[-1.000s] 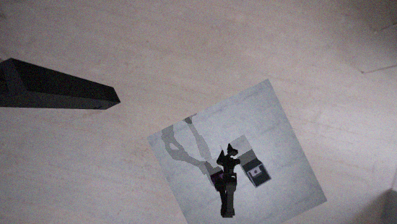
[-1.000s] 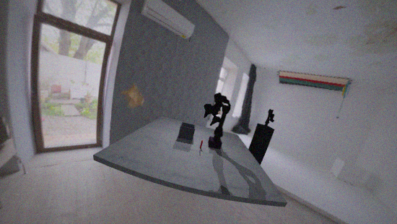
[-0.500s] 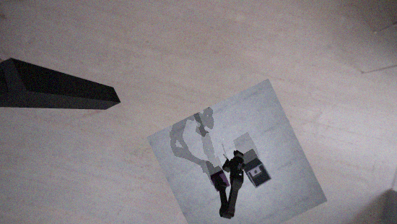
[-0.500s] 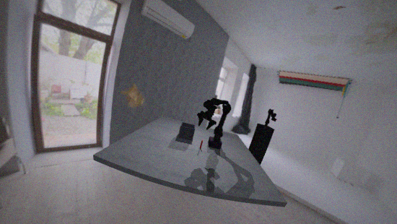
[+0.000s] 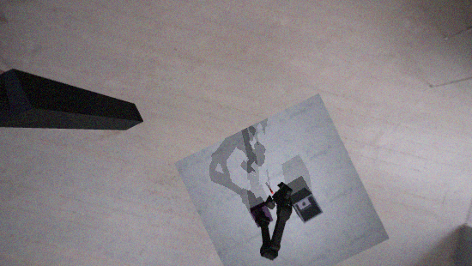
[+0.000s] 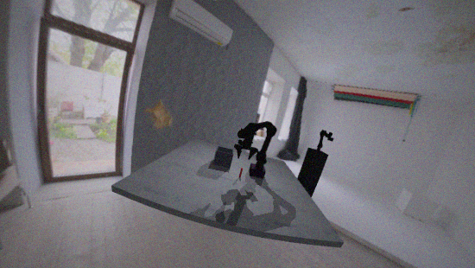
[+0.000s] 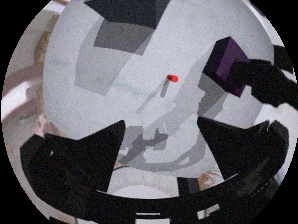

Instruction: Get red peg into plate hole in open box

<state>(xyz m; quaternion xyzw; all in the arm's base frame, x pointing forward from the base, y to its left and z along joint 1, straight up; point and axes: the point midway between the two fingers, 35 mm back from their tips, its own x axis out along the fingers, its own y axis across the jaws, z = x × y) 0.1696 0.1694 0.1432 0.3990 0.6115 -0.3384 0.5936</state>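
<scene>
My gripper tip is 14 cm above the red peg, 5 cm to the left of it and 1 cm past it.
</scene>
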